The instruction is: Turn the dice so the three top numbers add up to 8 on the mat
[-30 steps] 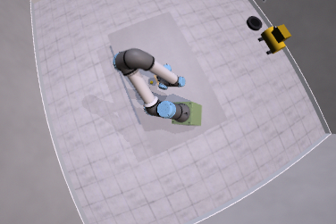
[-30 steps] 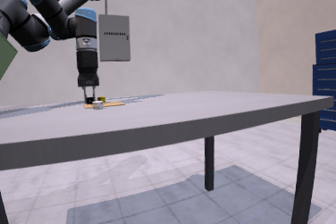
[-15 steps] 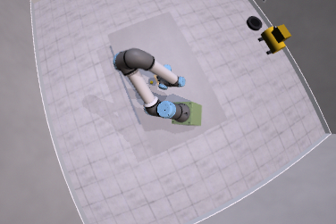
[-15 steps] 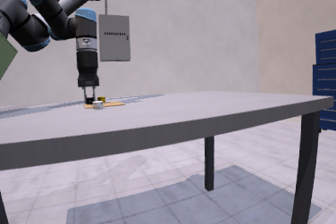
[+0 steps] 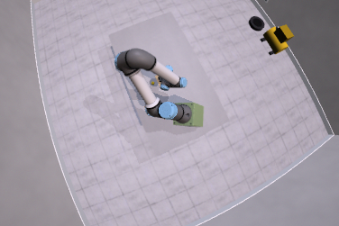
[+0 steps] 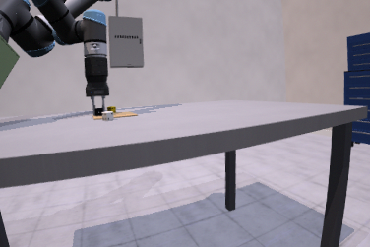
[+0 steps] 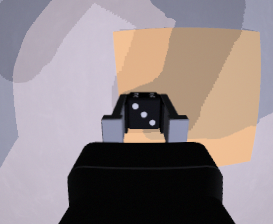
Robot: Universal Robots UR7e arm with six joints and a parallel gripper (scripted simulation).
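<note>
Right now the mat is 50 mm ahead of my hand and 20 mm below it. Also, from my hand: white die 110 mm to the right, 30 mm ahead, 10 mm below; yellow die 120 mm to the left, 50 mm ahead, 10 mm below.
</note>
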